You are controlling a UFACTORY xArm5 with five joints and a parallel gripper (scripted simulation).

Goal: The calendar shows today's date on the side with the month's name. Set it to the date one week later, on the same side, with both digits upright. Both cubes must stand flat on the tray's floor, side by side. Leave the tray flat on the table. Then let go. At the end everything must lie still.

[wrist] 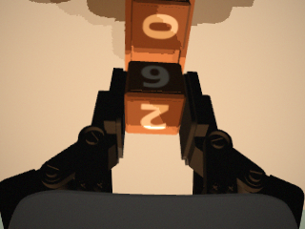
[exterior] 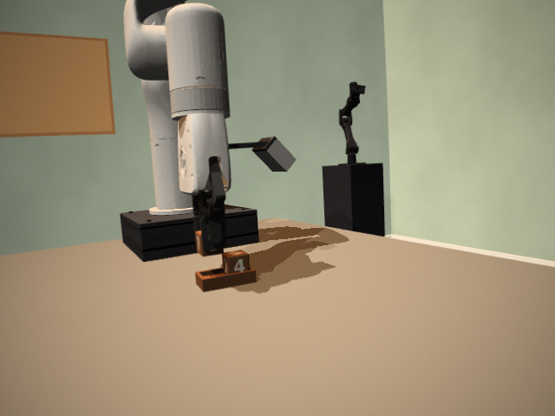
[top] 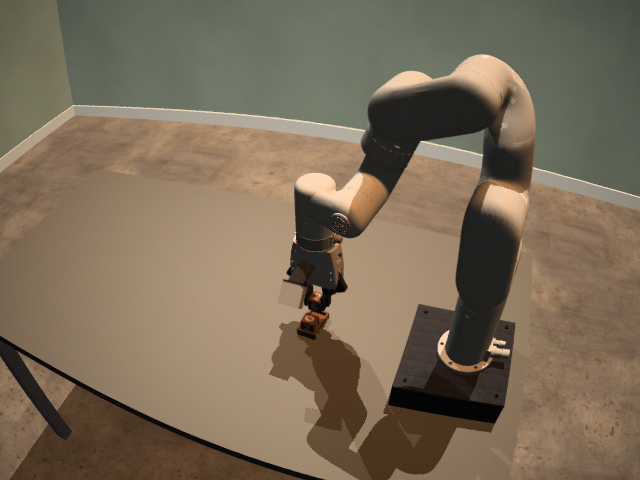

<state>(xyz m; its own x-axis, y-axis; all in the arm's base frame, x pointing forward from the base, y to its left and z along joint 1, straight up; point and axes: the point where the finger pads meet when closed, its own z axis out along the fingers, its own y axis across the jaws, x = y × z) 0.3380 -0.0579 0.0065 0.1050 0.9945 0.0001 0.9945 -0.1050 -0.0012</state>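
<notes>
Right now the brown tray is 7 cm below my hand and 2 cm to the left of it.
</notes>
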